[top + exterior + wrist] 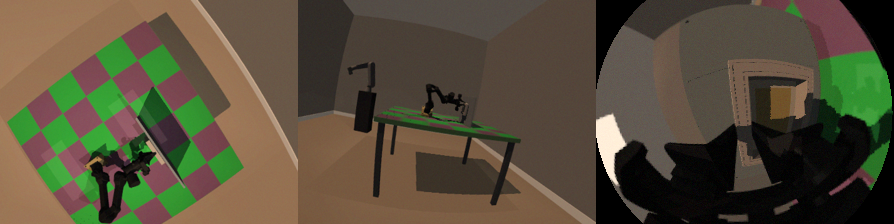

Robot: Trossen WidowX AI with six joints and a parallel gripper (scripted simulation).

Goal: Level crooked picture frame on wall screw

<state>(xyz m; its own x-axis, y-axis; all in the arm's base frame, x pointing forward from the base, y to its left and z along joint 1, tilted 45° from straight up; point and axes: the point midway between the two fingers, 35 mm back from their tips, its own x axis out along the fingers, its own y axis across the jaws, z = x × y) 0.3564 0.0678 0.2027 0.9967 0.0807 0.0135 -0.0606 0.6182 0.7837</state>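
The picture frame is 1 cm to the left of my gripper tip and 5 cm below it. The rest, counted from my gripper tip: grey wall panel 2 cm ahead, 1 cm to the right, 7 cm below.
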